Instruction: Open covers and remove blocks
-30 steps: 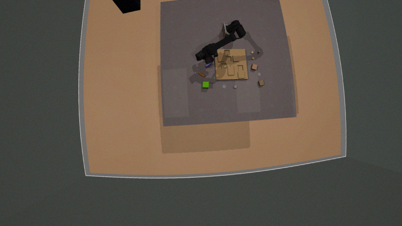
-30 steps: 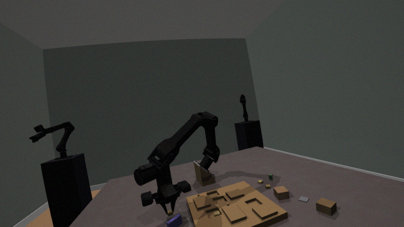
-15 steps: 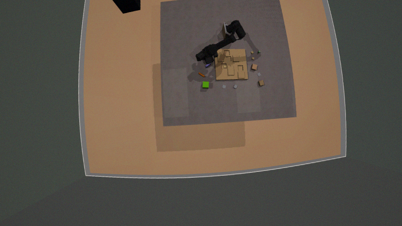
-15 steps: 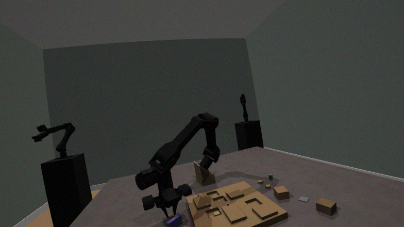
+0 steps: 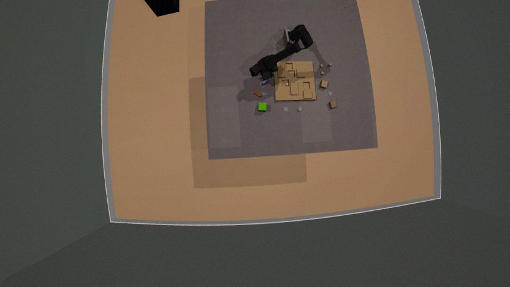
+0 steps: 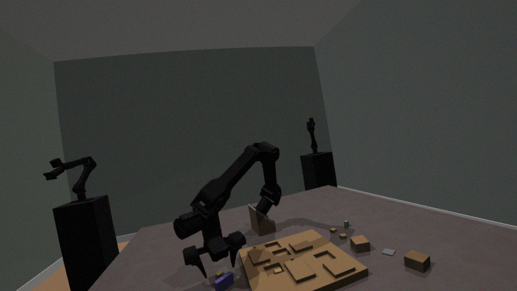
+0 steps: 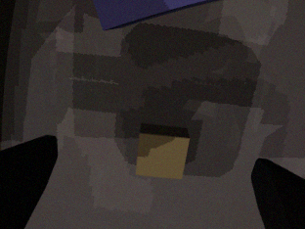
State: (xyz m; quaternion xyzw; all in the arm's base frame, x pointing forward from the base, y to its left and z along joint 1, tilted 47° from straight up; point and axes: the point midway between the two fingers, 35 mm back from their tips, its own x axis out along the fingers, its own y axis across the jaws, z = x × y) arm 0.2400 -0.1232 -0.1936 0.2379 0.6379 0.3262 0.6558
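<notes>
Right now the purple piece is 7 cm ahead of my gripper tip and 1 cm above it. Also, from my gripper tip: orange stick: 15 cm ahead, 7 cm to the right; green cube: 25 cm ahead, 4 cm to the right, 2 cm above; tiny green piece: 51 cm to the left, 3 cm behind.
</notes>
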